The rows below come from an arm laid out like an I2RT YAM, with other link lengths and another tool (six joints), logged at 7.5 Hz.
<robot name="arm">
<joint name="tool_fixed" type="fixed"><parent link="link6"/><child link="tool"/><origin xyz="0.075 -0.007 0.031" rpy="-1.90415 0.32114 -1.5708"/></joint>
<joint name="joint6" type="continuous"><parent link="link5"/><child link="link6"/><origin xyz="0.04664 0 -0.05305" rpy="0 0 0"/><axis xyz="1 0 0"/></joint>
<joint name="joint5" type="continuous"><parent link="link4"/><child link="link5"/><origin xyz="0.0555 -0.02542 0.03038" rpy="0 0 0"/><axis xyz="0 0 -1"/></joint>
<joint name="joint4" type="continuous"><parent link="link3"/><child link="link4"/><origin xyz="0.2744 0.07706 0.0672" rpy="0 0 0"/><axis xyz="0 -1 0"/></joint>
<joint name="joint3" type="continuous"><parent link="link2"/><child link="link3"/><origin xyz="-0.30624 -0.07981 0" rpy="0 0 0"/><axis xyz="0 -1 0"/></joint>
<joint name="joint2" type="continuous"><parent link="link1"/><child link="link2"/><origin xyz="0.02 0.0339 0.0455" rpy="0 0 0"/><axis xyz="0 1 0"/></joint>
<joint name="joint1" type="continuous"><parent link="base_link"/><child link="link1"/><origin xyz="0 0 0.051" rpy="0 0 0"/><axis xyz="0 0 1"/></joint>
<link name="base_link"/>
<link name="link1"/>
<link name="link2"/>
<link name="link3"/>
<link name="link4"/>
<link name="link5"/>
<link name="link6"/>
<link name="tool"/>
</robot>
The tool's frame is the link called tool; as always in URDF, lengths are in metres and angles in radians. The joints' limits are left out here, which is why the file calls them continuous.
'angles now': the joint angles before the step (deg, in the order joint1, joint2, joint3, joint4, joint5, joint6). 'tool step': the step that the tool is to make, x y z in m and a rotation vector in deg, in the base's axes. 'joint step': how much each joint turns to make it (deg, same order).
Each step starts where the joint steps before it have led.
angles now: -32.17, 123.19, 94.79, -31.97, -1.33, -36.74
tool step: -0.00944, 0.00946, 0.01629, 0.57, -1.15, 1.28
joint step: -0.08, -3.44, -2.34, -0.45, -1.63, -0.63
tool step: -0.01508, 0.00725, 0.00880, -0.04, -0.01, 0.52
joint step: -0.35, -3.50, -3.50, -0.01, -0.41, -0.76
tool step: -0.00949, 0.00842, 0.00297, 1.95, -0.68, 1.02
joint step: -0.36, -2.15, -2.56, -0.09, -2.43, -0.19
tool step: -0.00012, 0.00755, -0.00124, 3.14, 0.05, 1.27
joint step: 0.04, 0.17, 0.29, -1.84, -2.88, 0.19
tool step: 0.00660, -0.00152, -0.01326, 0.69, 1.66, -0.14
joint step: 0.40, 2.52, 1.55, -0.74, 0.53, 0.34
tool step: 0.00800, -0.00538, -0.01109, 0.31, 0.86, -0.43
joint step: 0.09, 2.67, 2.04, -0.21, 0.41, 0.38
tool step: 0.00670, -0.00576, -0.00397, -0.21, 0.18, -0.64
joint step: 0.01, 1.78, 1.99, -0.19, 0.53, 0.47
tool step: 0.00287, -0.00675, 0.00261, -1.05, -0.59, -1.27
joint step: -0.18, 0.40, 0.92, 0.63, 0.99, 0.73
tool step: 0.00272, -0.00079, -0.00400, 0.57, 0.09, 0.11
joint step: -0.01, 0.90, 0.67, -0.15, -0.44, 0.09
